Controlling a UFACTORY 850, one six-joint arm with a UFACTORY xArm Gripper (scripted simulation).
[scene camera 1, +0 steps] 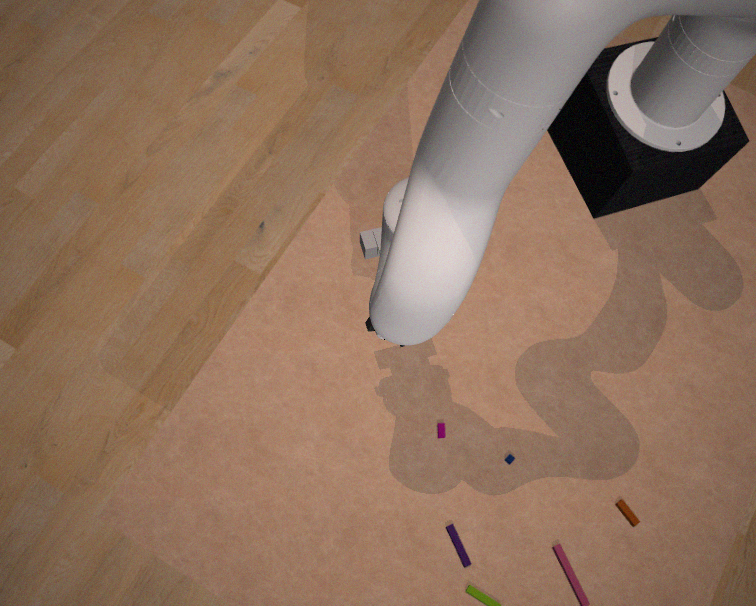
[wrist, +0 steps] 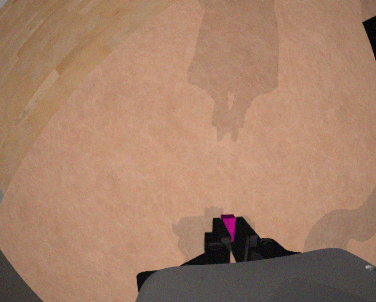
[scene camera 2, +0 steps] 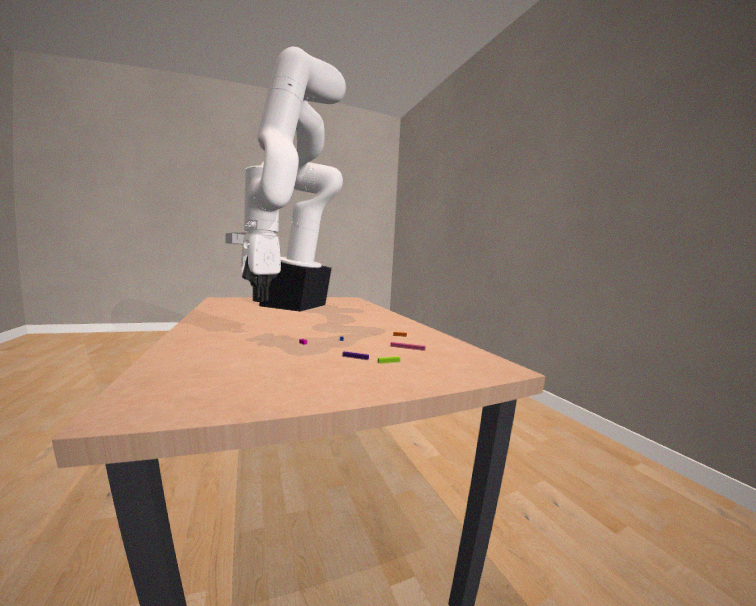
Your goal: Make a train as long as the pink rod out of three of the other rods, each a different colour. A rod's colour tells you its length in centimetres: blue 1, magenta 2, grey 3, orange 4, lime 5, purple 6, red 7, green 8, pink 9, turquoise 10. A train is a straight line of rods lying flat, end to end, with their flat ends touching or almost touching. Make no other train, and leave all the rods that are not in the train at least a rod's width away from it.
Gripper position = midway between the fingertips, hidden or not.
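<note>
Scene camera 2 shows the gripper (scene camera 2: 260, 301). Wrist view: the gripper (wrist: 226, 234) visible too.
</note>
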